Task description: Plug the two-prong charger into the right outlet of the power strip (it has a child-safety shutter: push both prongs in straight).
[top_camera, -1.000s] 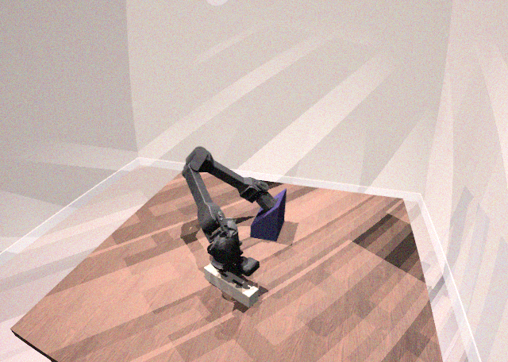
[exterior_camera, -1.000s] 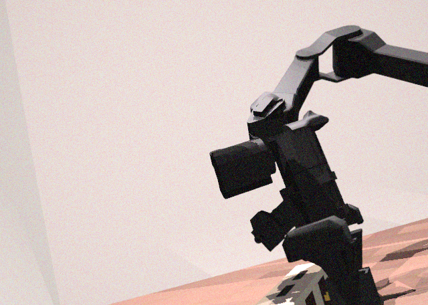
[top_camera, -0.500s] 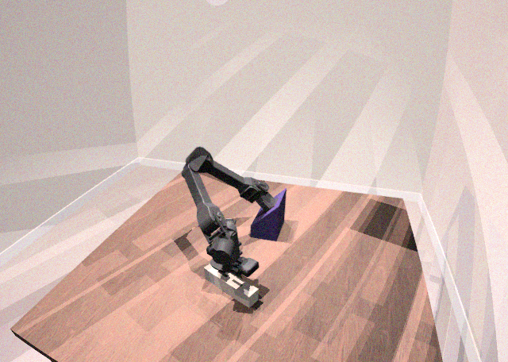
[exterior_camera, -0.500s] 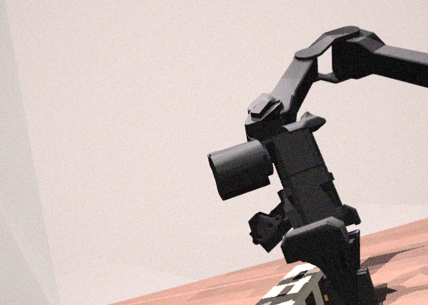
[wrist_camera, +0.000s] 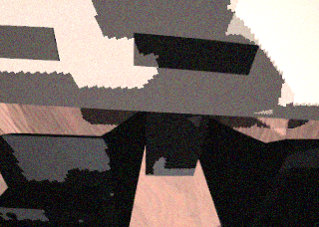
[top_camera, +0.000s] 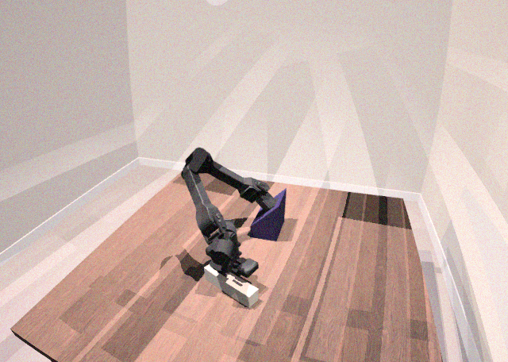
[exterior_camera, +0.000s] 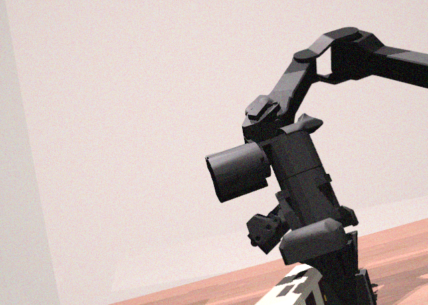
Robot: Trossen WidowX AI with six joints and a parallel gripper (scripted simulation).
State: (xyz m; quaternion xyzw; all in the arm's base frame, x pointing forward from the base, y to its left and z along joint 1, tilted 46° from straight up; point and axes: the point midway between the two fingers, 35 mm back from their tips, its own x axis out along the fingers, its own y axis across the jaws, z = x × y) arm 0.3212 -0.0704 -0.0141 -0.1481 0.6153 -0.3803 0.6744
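Now: gripper tip 20 mm short of the dark charger, 10 mm to the left of it and 10 mm below it.
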